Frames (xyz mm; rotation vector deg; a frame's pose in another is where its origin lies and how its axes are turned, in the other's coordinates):
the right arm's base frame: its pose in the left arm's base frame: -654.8 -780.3 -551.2 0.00 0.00 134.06
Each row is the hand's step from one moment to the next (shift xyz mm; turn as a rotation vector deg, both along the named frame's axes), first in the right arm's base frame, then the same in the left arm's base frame.
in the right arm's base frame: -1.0 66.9 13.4 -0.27 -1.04 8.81
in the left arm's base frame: -47.4 -47.2 13.4 0.94 0.53 8.81
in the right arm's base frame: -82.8 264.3 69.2 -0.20 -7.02 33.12
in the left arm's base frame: -132.3 -243.3 69.2 5.18 4.74 33.12
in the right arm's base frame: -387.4 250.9 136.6 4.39 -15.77 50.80
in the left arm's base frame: 89.1 -452.9 136.6 8.28 14.12 50.80
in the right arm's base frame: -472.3 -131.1 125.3 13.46 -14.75 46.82
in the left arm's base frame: 422.7 -248.2 125.3 1.24 19.93 46.82
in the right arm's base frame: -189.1 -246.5 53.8 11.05 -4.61 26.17
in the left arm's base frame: 308.6 35.5 53.8 -4.37 11.15 26.17
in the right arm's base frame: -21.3 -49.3 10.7 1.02 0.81 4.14
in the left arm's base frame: 50.2 19.0 10.7 -1.29 0.17 4.14
